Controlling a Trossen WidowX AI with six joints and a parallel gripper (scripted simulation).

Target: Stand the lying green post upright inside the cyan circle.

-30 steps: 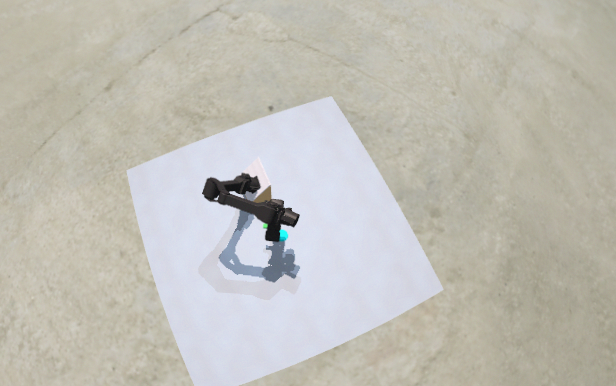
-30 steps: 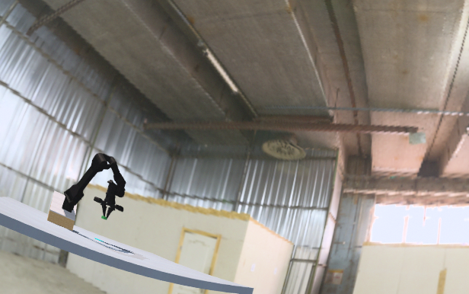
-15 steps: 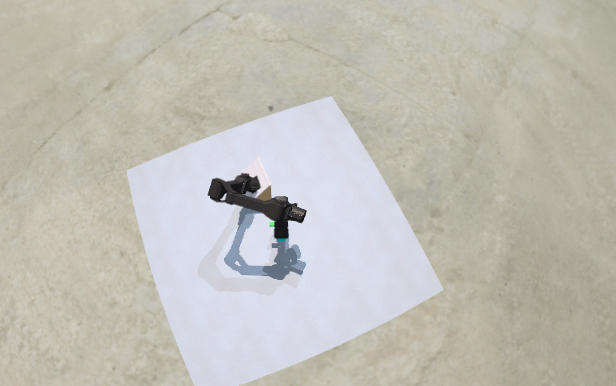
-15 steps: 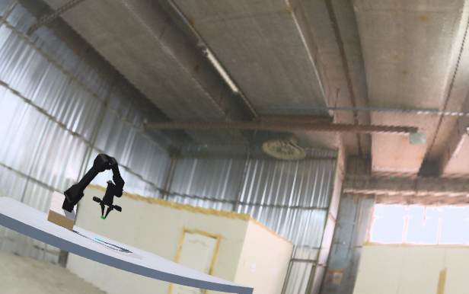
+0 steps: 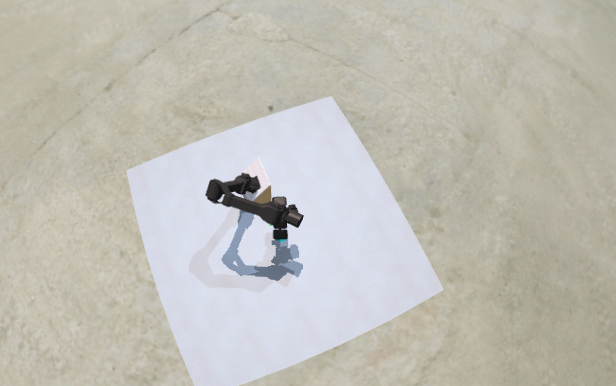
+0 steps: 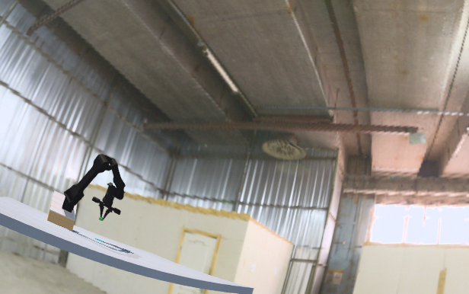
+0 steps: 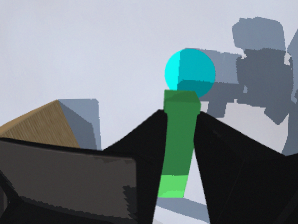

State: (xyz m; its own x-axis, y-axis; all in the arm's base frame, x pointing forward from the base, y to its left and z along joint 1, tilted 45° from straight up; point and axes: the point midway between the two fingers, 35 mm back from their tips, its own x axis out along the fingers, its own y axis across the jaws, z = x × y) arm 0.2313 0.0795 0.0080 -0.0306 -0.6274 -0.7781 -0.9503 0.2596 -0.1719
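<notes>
My gripper tip is 10 mm short of the cyan circle and 130 mm above it. The rest, counted from my gripper tip: green post 10 mm behind, 20 mm to the right.
</notes>
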